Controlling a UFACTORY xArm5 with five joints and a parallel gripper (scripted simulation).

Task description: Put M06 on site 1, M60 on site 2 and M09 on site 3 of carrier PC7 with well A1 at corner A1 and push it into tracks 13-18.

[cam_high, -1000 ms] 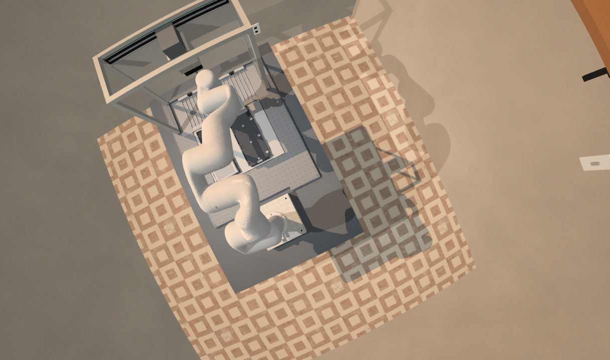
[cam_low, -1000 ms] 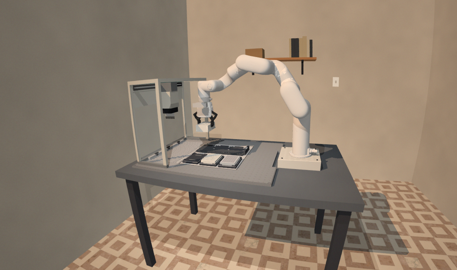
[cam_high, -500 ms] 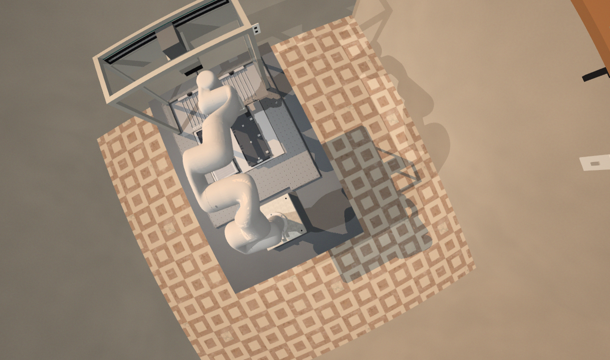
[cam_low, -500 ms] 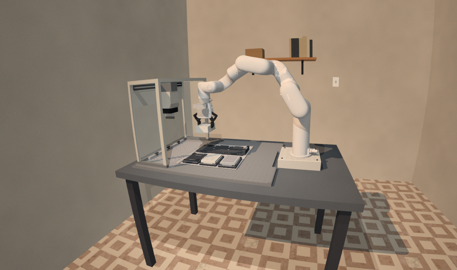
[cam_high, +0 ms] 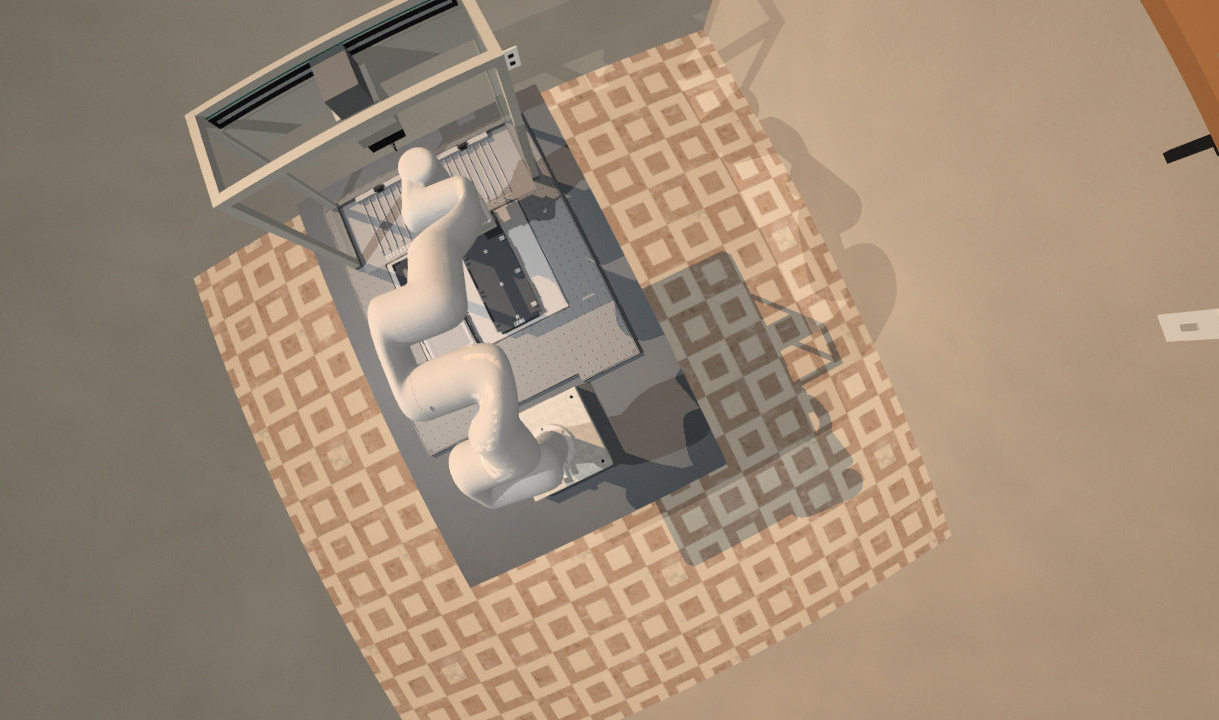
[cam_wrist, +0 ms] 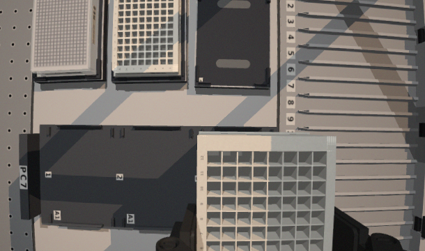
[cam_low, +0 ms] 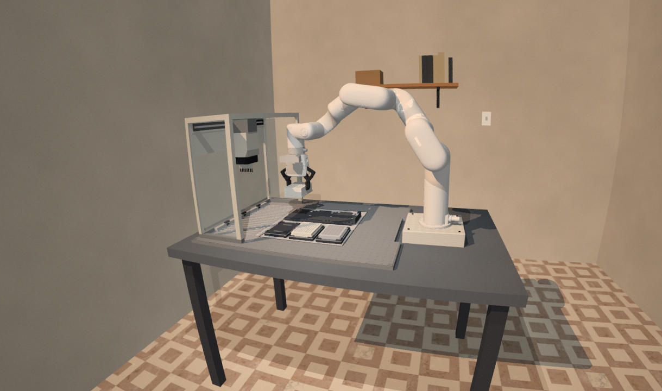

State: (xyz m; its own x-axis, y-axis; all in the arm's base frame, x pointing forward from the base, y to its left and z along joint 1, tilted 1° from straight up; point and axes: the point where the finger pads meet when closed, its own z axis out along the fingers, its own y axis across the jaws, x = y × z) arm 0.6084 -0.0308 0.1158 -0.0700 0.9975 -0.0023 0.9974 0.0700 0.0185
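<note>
Right now my hand is 13 cm above the plate carrier PC7, 11 cm past it and 1 cm to the left of it. Round my hand: white plate (19 cm to the left, 13 cm behind, 12 cm below); then deep-well block M09 (1 cm below); then plate nest S3 (19 cm to the left, 14 cm below, 2 cm behind).
</note>
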